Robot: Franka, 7 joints.
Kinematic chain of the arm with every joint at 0, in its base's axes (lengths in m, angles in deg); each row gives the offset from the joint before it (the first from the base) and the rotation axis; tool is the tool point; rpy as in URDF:
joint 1: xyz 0 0 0.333 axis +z
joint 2: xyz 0 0 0 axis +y
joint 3: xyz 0 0 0.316 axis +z
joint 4: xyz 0.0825 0 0 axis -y
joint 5: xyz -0.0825 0 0.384 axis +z
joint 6: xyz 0 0 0 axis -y
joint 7: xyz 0.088 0 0 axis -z
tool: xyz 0 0 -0.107 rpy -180 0 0
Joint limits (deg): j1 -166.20..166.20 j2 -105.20..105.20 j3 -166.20..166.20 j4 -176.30..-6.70 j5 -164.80..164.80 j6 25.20..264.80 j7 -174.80..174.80
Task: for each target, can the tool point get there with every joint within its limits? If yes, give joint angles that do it. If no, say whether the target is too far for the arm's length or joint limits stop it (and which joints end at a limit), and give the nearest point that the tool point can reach.
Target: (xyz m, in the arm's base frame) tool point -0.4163 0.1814 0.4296
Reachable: yes | joints 117.18 -2.75 43.19 -117.20 -15.51 74.58 140.73
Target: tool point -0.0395 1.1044 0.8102
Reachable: no: too far | nearest point -0.0282 0.7871 0.6731 | short by 0.346 m
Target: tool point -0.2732 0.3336 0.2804
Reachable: yes | joints -134.10 -6.82 -91.19 -139.07 -38.78 108.22 -60.25
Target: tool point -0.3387 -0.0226 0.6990
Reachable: yes | joints 107.74 -77.92 46.19 -137.56 -100.92 122.33 -141.39
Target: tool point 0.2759 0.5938 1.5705
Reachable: no: too far | nearest point 0.1691 0.3639 1.0913 | short by 0.542 m
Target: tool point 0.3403 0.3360 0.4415
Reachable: yes | joints 56.34 -14.53 -5.43 -140.70 -114.11 116.72 58.71
